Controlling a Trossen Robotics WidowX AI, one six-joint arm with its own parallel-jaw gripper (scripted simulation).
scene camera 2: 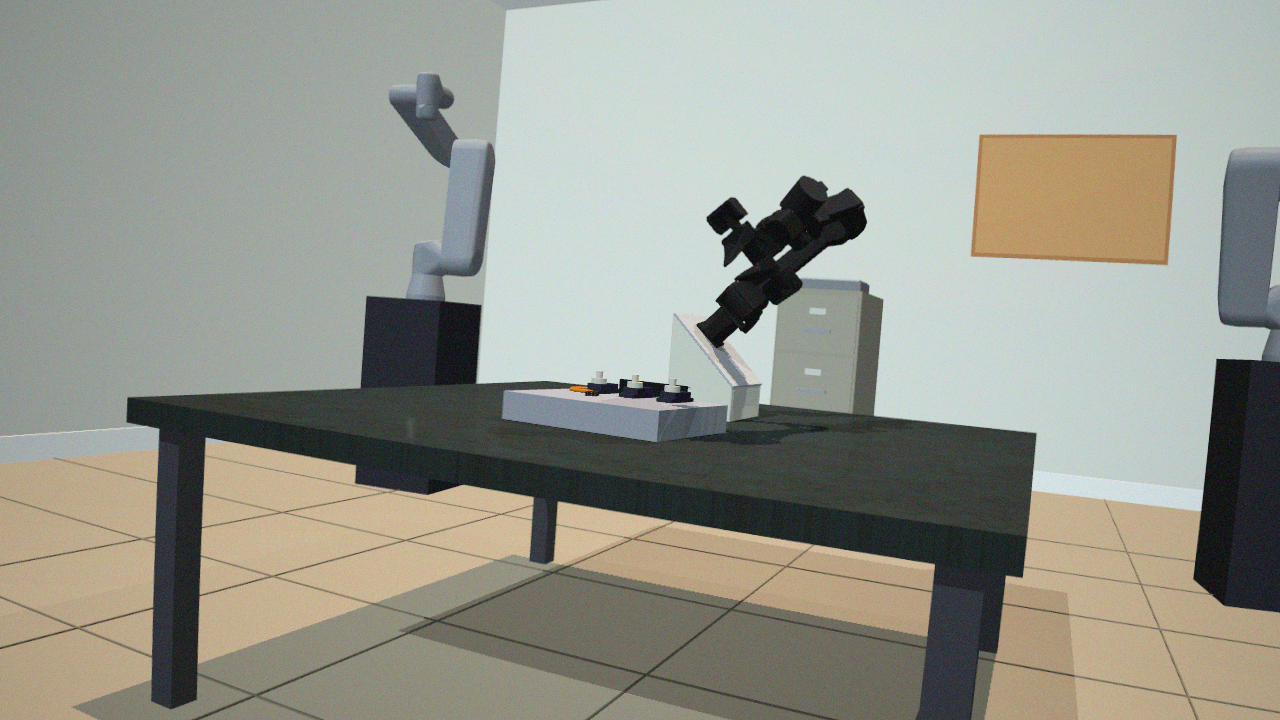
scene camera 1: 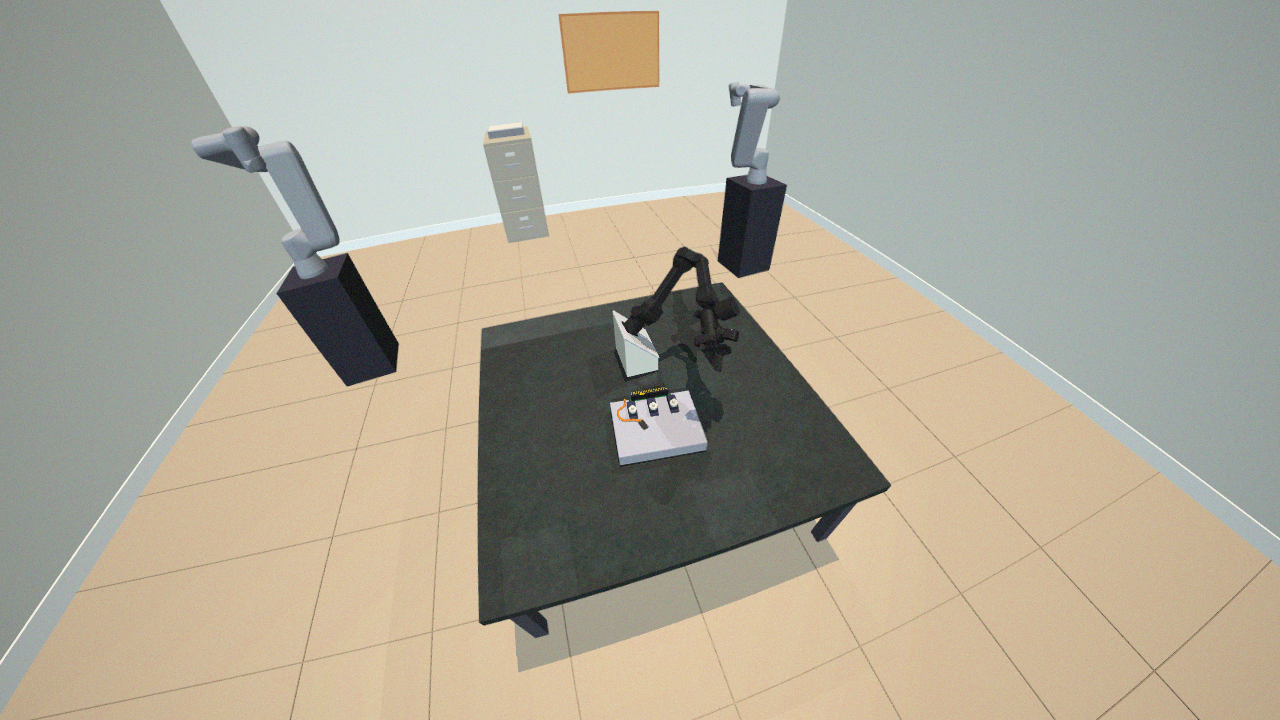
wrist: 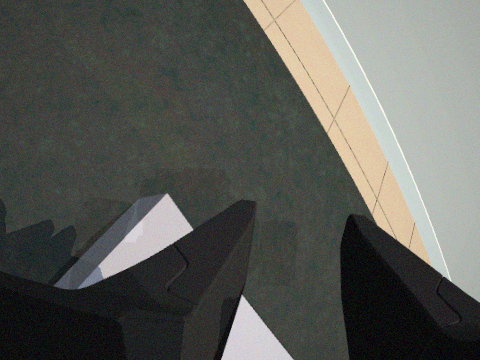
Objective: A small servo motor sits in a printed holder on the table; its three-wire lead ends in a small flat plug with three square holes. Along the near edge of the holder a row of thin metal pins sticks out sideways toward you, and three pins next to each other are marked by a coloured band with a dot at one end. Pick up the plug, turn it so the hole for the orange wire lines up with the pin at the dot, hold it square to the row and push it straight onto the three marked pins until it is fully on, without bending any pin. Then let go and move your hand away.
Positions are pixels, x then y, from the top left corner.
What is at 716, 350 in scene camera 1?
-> My gripper.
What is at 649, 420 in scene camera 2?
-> A printed holder.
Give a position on a printed holder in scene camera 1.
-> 669, 434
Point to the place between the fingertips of my gripper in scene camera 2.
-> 731, 272
